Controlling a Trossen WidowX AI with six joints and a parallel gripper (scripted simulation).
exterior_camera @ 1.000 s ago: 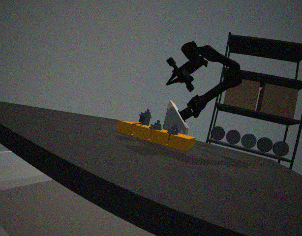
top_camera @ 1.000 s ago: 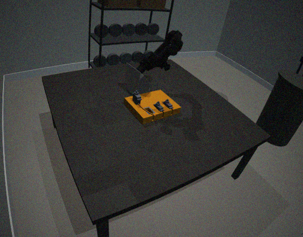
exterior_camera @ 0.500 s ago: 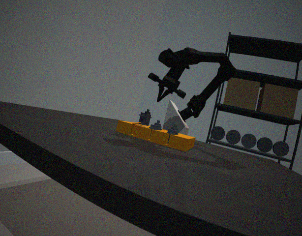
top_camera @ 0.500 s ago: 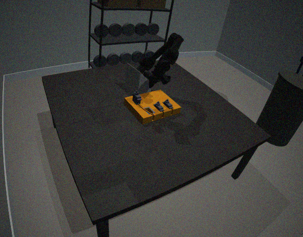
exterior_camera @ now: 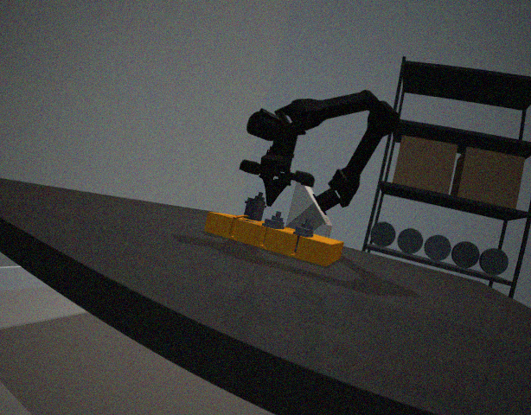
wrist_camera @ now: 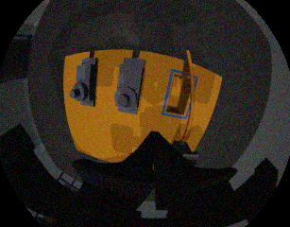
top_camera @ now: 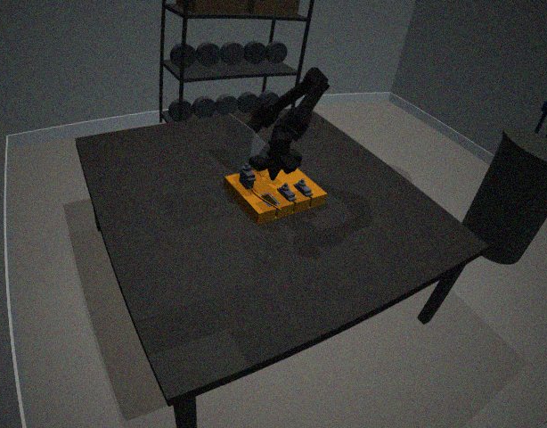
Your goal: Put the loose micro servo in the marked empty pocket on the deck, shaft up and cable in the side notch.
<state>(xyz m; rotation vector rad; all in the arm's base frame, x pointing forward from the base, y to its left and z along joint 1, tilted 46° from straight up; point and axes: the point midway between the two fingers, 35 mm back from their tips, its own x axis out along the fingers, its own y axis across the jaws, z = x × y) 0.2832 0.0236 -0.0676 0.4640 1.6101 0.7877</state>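
Right now the orange deck is 70 mm behind my gripper tip, 30 mm to the left of it and 70 mm below it.
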